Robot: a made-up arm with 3 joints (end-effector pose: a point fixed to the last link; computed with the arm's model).
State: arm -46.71 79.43 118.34
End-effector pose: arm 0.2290 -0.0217 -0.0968 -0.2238 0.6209 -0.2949 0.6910
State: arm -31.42 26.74 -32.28
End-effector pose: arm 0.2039 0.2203 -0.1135 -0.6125 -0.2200 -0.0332 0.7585
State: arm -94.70 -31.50 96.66
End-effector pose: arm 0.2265 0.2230 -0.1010 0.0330 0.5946 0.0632 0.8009
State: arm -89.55 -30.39 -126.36
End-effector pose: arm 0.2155 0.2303 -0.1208 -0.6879 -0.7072 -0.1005 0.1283
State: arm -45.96 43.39 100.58
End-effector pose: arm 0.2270 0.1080 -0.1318 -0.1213 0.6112 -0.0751 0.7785
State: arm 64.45 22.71 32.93
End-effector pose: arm 0.2133 0.2366 0.1792 0.5004 0.1184 0.1935 0.8356
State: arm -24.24 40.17 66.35
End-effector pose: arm 0.2208 0.1918 -0.1125 -0.1685 0.4360 0.0417 0.8830
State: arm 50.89 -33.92 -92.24
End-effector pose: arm 0.2085 0.1085 0.2581 0.1484 -0.0995 -0.5683 0.8032
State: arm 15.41 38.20 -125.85
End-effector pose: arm 0.2154 0.2901 -0.0475 -0.6131 -0.6391 -0.3155 0.3407
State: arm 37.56 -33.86 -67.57
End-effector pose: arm 0.2050 0.1512 0.2538 0.2145 -0.1273 -0.4265 0.8694
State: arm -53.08 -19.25 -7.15
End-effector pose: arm 0.2060 0.2910 -0.0302 -0.3261 -0.0467 -0.0177 0.9440
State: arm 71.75 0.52 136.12
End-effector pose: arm 0.2298 0.1629 0.2205 -0.6696 -0.2136 -0.7111 0.0200
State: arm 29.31 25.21 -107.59
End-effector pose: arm 0.2114 0.3126 0.0526 -0.4622 -0.4968 -0.4127 0.6076
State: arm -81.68 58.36 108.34
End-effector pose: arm 0.2280 -0.0391 -0.0602 -0.3841 0.5482 -0.3473 0.6568
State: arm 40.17 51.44 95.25
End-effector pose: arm 0.2263 0.2889 0.0043 0.3745 0.5013 0.3136 0.7142
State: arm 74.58 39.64 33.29
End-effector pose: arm 0.2134 0.2586 0.1583 0.4514 0.1311 0.1881 0.8624
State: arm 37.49 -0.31 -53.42
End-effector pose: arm 0.2040 0.2580 0.1819 0.0345 -0.1982 -0.3002 0.9324
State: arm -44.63 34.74 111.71
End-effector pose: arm 0.2284 0.1403 -0.1282 0.0234 0.6620 -0.0233 0.7487
